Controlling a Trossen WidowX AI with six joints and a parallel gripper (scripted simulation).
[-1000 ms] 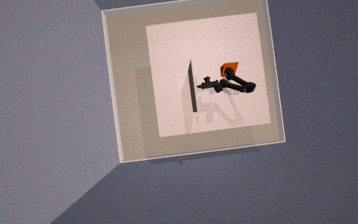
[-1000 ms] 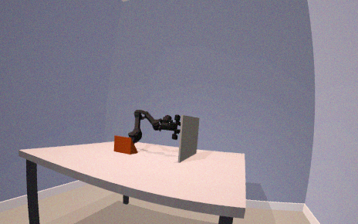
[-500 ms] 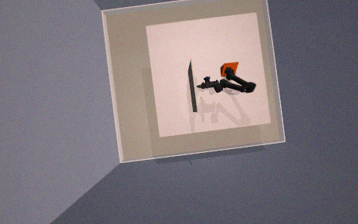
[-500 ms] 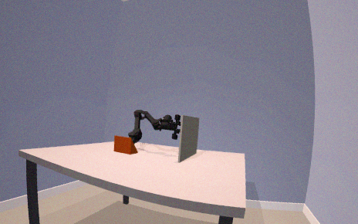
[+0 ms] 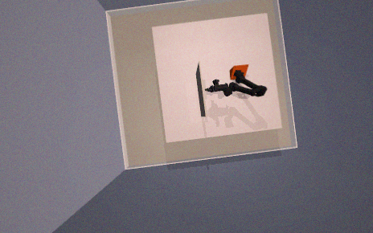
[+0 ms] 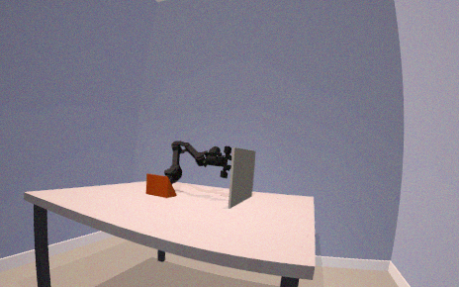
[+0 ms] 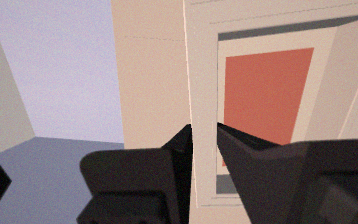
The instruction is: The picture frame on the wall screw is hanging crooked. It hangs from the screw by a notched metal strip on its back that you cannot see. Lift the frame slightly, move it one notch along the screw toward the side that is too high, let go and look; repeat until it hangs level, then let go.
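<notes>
Now: the picture frame 1 cm ahead of my gripper tip, 1 cm to the right of it and 5 cm below it. Round my gripper tip: wall panel (2 cm ahead, 1 cm to the left, 7 cm below).
</notes>
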